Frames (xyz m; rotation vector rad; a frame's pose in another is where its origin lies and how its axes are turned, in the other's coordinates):
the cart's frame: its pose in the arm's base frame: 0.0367 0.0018 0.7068 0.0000 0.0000 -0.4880
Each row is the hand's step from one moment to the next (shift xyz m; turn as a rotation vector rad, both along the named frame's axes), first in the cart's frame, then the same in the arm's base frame.
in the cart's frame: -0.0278 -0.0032 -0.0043 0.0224 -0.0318 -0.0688
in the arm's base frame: -0.0261 0.0102 -0.0043 0.0049 -0.0386 -0.0688
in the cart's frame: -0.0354 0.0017 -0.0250 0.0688 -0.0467 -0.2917
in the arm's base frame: -0.0305 0.0181 -0.0250 0.0389 -0.0735 -0.2917
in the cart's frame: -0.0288 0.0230 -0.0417 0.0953 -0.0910 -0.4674
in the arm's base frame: -0.0147 0.0338 -0.0417 0.0415 -0.1251 -0.4674
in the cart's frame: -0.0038 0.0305 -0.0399 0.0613 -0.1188 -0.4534
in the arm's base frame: 0.0109 0.0287 -0.0399 -0.0016 -0.1337 -0.4534
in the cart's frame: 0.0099 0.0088 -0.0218 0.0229 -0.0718 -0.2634
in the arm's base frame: 0.0129 0.0031 -0.0218 -0.0134 -0.0742 -0.2634
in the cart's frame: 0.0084 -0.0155 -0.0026 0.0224 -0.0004 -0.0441
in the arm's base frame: 0.0002 -0.0176 -0.0026 0.0196 -0.0109 -0.0441
